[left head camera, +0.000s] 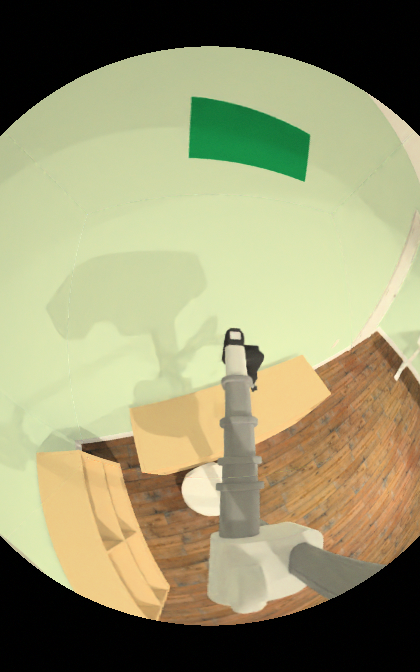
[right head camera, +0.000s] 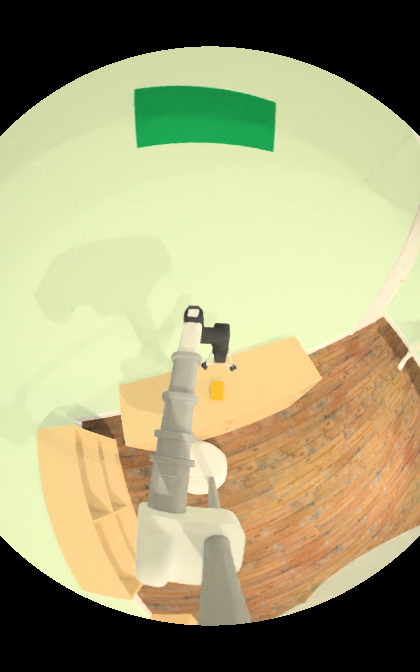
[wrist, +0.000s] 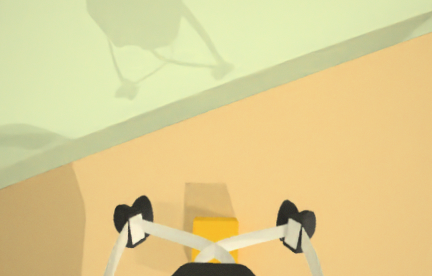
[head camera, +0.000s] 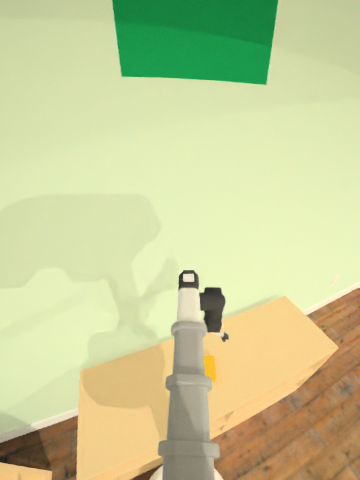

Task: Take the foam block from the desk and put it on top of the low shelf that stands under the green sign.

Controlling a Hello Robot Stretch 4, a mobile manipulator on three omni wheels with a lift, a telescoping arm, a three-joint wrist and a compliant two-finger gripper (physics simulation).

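Frame: origin at the robot's base, x back, y right, z up, level; metres.
Seen in the pictures: gripper, fingertip midpoint: [wrist: 214, 214] [head camera: 208, 338].
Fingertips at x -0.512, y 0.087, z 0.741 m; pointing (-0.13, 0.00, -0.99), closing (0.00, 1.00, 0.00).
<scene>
Offsets run from my fingertips to a thing's top centre. "spot": to the spot under its first point. Level surfaces: height alone.
The yellow-orange foam block @(dx +0.065, dy +0.002, dz -0.114 m) [head camera: 210, 368] [right head camera: 217, 391] [wrist: 216, 227] lies on top of the low wooden shelf @(dz -0.159 m) [head camera: 280, 340] [left head camera: 295, 385] [right head camera: 275, 365] [wrist: 350, 150]. The green sign @(spot: dx -0.170, dy -0.069, dz +0.945 m) [head camera: 195, 45] [left head camera: 247, 137] [right head camera: 205, 117] is on the wall above that shelf. My gripper [right head camera: 219, 366] [wrist: 214, 214] is open and empty, raised above the block, with its fingertips wide apart and clear of the block's sides in the wrist view. In the head camera view the arm covers part of the block and one finger. The block does not show in the left head camera view.
The pale green wall runs close behind the shelf. A second wooden shelf unit [left head camera: 60, 500] [right head camera: 57, 490] with open compartments stands at the left. A white round object [left head camera: 200, 490] [right head camera: 210, 467] is on the near side of the low shelf, partly behind my arm [head camera: 187, 410]. Wooden floor lies to the right.
</scene>
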